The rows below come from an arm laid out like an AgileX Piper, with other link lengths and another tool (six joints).
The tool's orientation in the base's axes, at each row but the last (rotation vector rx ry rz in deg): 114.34 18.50 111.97; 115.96 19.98 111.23; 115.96 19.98 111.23; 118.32 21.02 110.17; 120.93 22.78 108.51; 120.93 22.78 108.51; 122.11 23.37 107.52; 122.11 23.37 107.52; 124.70 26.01 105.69
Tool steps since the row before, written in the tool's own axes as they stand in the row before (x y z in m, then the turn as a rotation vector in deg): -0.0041 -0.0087 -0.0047 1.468 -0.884 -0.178; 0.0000 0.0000 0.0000 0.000 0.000 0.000; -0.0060 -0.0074 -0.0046 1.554 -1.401 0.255; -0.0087 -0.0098 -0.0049 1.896 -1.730 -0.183; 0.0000 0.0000 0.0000 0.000 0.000 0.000; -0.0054 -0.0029 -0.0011 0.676 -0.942 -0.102; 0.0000 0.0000 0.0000 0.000 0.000 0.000; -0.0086 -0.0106 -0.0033 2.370 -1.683 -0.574; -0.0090 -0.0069 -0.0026 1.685 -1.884 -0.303
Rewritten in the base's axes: -0.0042 0.0068 -0.0071 -0.068 1.390 1.015; 0.0000 0.0000 0.0000 0.000 0.000 0.000; -0.0046 0.0048 -0.0083 0.389 1.875 0.881; -0.0054 0.0059 -0.0115 -0.018 2.327 1.098; 0.0000 0.0000 0.0000 0.000 0.000 0.000; -0.0017 0.0006 -0.0060 -0.049 1.131 0.271; 0.0000 0.0000 0.0000 0.000 0.000 0.000; -0.0046 0.0065 -0.0115 -0.337 2.473 1.597; -0.0044 0.0028 -0.0104 -0.186 2.391 0.852
